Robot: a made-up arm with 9 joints.
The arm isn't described. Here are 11 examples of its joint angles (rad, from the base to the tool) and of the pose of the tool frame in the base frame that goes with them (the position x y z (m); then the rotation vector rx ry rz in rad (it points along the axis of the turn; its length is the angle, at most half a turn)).
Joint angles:
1: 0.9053 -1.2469 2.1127 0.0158 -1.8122 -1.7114 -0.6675 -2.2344 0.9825
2: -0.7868 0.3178 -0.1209 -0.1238 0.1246 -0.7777 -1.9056 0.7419 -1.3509
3: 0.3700 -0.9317 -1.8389 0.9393 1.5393 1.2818 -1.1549 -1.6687 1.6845
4: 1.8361 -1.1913 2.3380 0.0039 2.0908 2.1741 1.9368 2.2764 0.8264
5: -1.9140 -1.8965 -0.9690 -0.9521 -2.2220 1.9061 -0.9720 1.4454 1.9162
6: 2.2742 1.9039 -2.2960 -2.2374 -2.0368 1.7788 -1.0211 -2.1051 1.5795
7: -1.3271 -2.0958 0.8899 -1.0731 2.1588 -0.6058 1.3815 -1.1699 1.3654
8: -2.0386 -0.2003 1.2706 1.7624 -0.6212 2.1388 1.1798 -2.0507 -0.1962
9: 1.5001 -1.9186 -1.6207 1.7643 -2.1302 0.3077 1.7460 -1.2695 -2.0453
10: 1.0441 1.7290 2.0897 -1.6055 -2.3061 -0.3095 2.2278 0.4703 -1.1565
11: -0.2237 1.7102 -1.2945 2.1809 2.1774 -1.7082 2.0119 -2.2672 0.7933
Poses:
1: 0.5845 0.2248 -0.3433 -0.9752 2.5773 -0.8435
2: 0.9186 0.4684 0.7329 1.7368 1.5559 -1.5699
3: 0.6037 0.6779 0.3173 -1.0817 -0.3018 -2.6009
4: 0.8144 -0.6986 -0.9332 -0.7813 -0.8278 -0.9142
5: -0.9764 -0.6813 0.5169 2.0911 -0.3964 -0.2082
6: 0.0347 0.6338 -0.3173 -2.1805 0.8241 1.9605
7: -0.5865 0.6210 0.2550 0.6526 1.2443 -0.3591
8: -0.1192 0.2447 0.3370 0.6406 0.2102 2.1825
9: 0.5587 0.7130 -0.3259 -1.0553 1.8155 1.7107
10: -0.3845 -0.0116 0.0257 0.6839 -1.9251 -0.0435
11: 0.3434 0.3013 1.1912 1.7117 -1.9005 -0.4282
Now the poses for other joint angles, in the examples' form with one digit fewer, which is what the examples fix.
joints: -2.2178 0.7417 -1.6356 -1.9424 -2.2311 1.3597 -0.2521 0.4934 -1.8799
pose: 0.456 -1.046 -0.448 1.194 0.489 -2.691
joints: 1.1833 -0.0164 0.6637 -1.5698 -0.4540 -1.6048 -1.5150 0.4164 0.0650
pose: 0.111 0.283 -0.975 0.973 -1.092 1.307
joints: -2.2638 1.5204 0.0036 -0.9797 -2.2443 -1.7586 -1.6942 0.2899 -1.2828
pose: 1.034 -0.041 -0.299 -1.513 -0.631 2.081
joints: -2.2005 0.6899 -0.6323 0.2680 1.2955 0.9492 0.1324 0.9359 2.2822
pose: 0.706 -1.110 0.199 1.704 1.180 1.359
